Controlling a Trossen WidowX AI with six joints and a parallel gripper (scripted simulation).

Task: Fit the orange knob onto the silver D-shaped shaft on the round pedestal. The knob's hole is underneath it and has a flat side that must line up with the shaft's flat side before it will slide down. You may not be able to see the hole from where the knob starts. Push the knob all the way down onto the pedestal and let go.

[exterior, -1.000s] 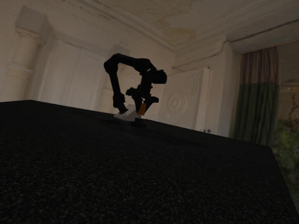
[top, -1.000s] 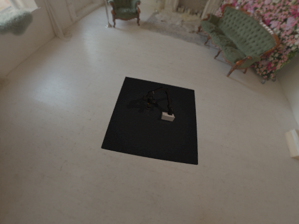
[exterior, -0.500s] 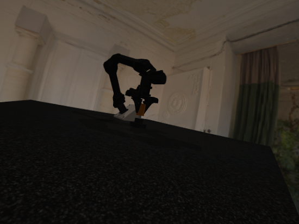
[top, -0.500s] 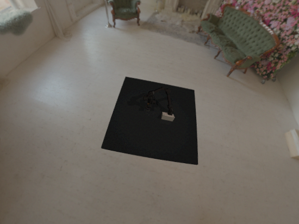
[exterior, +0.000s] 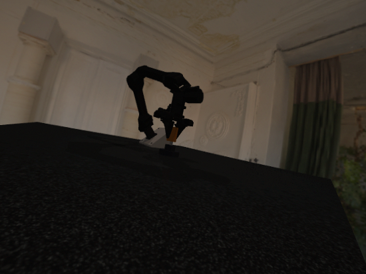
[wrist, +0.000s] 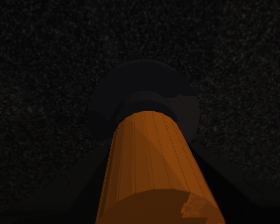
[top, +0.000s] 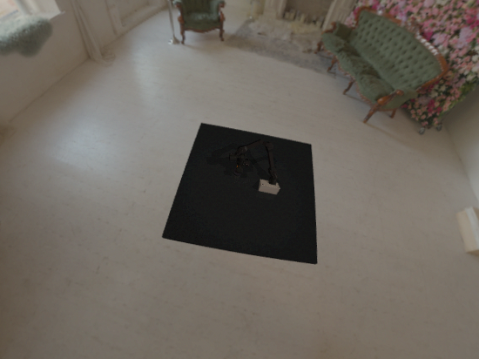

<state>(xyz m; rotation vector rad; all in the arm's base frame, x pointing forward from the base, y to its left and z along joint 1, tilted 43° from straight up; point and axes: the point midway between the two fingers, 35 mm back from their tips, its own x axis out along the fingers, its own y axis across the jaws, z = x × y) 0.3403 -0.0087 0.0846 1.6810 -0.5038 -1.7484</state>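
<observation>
Right now the dark round pedestal is 4 cm below my gripper tip. Round my gripper tip: orange knob: 3 cm above.
</observation>
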